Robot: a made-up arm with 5 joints.
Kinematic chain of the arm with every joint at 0, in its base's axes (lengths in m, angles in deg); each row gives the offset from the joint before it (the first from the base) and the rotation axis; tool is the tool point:
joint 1: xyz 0 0 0.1 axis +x
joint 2: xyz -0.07 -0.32 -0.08 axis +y
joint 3: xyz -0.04 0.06 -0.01 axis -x
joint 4: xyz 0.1 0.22 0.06 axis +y
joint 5: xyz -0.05 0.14 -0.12 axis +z
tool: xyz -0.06 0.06 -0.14
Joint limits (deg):
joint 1: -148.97..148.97
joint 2: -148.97..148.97
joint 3: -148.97..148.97
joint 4: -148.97..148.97
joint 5: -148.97..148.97
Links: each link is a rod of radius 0.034 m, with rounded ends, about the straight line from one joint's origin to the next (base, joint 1, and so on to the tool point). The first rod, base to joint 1, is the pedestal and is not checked.
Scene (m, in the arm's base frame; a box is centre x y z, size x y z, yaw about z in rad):
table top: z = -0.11
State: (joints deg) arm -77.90 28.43 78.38 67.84 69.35
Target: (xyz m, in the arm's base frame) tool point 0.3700 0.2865 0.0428
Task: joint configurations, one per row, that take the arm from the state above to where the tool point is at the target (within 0.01 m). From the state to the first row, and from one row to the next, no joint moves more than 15 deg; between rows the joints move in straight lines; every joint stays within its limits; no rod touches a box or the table.
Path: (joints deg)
1: -80.45 36.51 65.76 80.54 71.86
2: -83.01 44.58 53.15 93.24 74.36
3: -85.56 52.66 40.53 105.94 76.87
4: -88.11 60.74 27.92 118.64 79.38
5: -90.67 68.82 15.30 131.34 81.88
6: -93.22 76.89 2.69 144.05 84.39
7: -104.37 72.37 -6.74 145.03 70.62
8: -115.52 67.85 -16.17 146.02 56.86
9: -126.67 63.33 -25.60 147.00 43.09
10: -137.82 58.81 -35.02 147.99 29.33
11: -148.97 54.29 -44.45 148.97 15.56

